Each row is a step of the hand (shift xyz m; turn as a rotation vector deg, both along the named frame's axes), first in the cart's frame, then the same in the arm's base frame.
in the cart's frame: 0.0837 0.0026 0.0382 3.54 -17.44 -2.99
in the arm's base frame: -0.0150 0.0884 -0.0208 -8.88 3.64 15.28
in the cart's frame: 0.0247 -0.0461 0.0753 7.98 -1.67 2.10
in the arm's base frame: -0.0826 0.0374 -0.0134 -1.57 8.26 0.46
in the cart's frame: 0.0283 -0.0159 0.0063 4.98 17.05 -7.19
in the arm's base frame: -0.0113 0.0295 0.0099 17.28 3.24 -7.63
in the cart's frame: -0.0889 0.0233 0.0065 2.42 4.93 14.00
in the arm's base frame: -0.0014 -0.0876 -0.0284 -6.70 4.34 -12.74
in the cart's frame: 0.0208 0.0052 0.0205 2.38 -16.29 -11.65
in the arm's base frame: -0.0088 0.0235 -0.0158 -1.91 1.14 20.05
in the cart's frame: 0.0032 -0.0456 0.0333 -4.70 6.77 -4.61
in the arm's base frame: -0.0543 0.0098 0.0124 7.24 -5.57 -2.37
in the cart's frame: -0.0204 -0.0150 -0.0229 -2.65 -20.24 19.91
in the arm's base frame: 0.0041 -0.0231 0.0248 -28.44 1.10 1.80
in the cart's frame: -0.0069 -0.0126 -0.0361 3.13 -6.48 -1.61
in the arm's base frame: 0.0173 -0.0119 0.0327 -2.69 3.07 6.14
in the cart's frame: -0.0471 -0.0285 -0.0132 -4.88 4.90 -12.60
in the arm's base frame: -0.0156 -0.0476 0.0265 11.86 -6.90 4.28
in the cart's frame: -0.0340 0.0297 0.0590 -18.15 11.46 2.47
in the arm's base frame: -0.0283 -0.0257 -0.0637 3.31 -17.95 -11.56
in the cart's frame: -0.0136 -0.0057 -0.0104 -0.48 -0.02 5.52
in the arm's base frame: 0.0020 -0.0148 0.0101 -4.14 0.36 -3.66
